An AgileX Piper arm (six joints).
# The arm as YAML. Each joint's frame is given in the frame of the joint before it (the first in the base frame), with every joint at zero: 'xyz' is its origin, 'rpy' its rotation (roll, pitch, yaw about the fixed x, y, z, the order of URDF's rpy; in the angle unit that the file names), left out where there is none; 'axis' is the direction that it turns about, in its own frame. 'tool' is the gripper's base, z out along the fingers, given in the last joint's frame.
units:
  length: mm
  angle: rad
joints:
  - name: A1
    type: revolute
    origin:
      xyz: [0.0, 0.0, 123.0]
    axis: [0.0, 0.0, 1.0]
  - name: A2
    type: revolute
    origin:
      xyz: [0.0, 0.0, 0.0]
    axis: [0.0, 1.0, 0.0]
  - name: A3
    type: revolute
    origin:
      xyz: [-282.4, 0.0, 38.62]
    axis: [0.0, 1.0, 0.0]
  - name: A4
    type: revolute
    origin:
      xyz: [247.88, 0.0, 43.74]
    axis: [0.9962, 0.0, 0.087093]
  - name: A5
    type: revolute
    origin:
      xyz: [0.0, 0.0, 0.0]
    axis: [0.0, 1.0, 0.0]
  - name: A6
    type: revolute
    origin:
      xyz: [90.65, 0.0, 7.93]
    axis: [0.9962, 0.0, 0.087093]
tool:
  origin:
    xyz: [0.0, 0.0, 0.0]
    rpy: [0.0, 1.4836, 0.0]
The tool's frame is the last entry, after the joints.
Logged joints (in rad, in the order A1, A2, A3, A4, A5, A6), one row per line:
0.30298, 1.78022, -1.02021, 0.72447, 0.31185, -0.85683
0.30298, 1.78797, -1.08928, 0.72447, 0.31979, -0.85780
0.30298, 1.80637, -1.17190, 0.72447, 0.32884, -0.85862
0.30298, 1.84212, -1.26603, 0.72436, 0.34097, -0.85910
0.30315, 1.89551, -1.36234, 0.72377, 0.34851, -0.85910
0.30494, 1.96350, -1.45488, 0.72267, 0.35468, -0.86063
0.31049, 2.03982, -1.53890, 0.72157, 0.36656, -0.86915
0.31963, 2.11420, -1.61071, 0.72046, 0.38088, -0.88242
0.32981, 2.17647, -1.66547, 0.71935, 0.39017, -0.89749
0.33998, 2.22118, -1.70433, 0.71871, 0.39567, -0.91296
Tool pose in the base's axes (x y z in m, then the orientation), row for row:
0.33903, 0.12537, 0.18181, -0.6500, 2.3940, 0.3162
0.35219, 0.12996, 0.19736, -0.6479, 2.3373, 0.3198
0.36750, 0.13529, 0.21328, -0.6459, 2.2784, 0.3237
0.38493, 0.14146, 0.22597, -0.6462, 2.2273, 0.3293
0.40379, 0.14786, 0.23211, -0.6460, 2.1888, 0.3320
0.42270, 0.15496, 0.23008, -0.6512, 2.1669, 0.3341
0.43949, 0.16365, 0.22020, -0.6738, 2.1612, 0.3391
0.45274, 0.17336, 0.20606, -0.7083, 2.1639, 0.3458
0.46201, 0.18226, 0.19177, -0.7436, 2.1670, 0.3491
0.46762, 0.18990, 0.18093, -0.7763, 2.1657, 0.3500
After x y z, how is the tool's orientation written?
As a rotation vector, in radians.
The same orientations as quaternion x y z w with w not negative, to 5 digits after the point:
-0.24669, 0.90859, 0.12001, 0.31497
-0.24900, 0.89826, 0.12290, 0.34062
-0.25138, 0.88674, 0.12598, 0.36692
-0.25414, 0.87595, 0.12951, 0.38904
-0.25603, 0.86750, 0.13158, 0.40567
-0.25913, 0.86227, 0.13295, 0.41434
-0.26802, 0.85966, 0.13488, 0.41348
-0.28091, 0.85821, 0.13715, 0.40713
-0.29401, 0.85680, 0.13803, 0.40050
-0.30631, 0.85453, 0.13810, 0.39608

